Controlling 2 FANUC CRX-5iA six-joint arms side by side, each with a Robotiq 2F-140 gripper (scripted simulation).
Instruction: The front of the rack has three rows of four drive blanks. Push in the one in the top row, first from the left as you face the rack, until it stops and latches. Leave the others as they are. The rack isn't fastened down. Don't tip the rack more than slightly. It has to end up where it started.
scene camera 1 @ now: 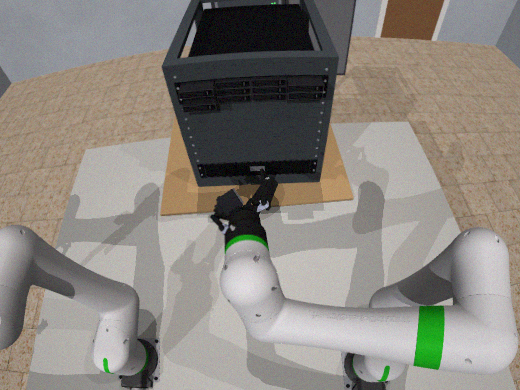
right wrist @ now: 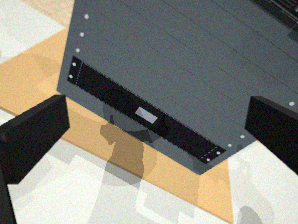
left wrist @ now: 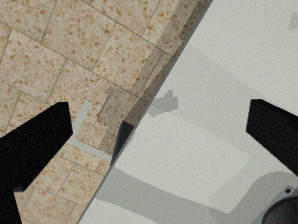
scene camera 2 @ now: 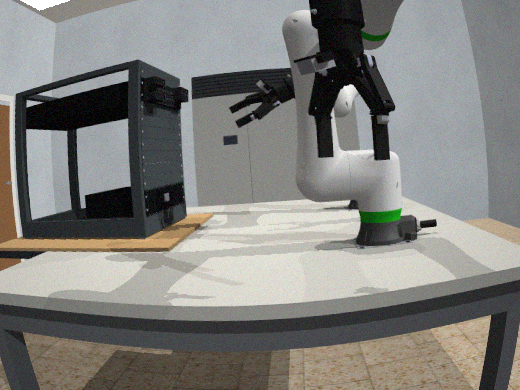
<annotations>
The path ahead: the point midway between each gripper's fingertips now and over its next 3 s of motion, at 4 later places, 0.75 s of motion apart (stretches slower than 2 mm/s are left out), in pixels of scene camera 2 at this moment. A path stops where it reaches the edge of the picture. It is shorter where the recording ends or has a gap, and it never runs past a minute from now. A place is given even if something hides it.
My left gripper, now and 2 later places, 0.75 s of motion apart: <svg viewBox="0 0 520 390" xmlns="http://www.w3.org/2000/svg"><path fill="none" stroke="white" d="M352 158L409 144L425 141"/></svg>
My right gripper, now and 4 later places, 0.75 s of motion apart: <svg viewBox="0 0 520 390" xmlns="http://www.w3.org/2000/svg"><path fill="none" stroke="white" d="M233 117L224 96L221 85L221 84L213 86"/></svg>
</annotations>
